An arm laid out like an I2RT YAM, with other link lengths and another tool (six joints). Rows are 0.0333 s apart.
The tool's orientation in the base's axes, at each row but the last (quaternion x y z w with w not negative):
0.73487 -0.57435 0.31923 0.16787
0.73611 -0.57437 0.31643 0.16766
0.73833 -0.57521 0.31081 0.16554
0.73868 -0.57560 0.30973 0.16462
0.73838 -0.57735 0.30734 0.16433
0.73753 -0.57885 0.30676 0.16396
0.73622 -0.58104 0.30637 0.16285
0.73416 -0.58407 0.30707 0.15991
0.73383 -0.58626 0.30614 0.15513
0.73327 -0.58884 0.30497 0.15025
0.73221 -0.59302 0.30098 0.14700
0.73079 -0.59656 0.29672 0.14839
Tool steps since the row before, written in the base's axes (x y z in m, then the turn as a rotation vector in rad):
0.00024 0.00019 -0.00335 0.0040 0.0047 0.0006
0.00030 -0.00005 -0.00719 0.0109 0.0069 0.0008
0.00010 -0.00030 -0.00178 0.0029 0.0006 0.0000
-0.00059 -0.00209 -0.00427 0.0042 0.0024 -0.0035
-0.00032 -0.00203 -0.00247 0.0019 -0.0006 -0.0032
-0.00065 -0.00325 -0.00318 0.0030 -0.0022 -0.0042
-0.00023 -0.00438 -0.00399 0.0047 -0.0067 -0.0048
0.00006 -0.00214 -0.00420 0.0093 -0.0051 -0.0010
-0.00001 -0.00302 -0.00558 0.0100 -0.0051 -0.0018
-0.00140 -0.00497 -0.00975 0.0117 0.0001 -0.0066
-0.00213 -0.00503 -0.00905 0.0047 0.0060 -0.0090
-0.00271 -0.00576 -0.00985 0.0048 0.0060 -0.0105
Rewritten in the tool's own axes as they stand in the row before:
-0.00233 0.00012 0.00243 -0.0025 -0.0052 -0.0022
-0.00466 0.00057 0.00546 -0.0031 -0.0124 -0.0018
-0.00092 0.00019 0.00155 0.0000 -0.0029 0.0004
-0.00128 0.00164 0.00431 -0.0034 -0.0043 0.0023
-0.00011 0.00115 0.00300 -0.0013 -0.0013 0.0033
0.00031 0.00188 0.00418 -0.0006 -0.0018 0.0053
0.00072 0.00187 0.00558 0.0026 -0.0021 0.0089
-0.00105 0.00103 0.00448 0.0044 -0.0074 0.0062
-0.00121 0.00154 0.00603 0.0040 -0.0080 0.0070
-0.00242 0.00399 0.01000 -0.0028 -0.0103 0.0082
-0.00189 0.00460 0.00933 -0.0097 -0.0047 0.0048
-0.00180 0.00536 0.01027 -0.0106 -0.0046 0.0060

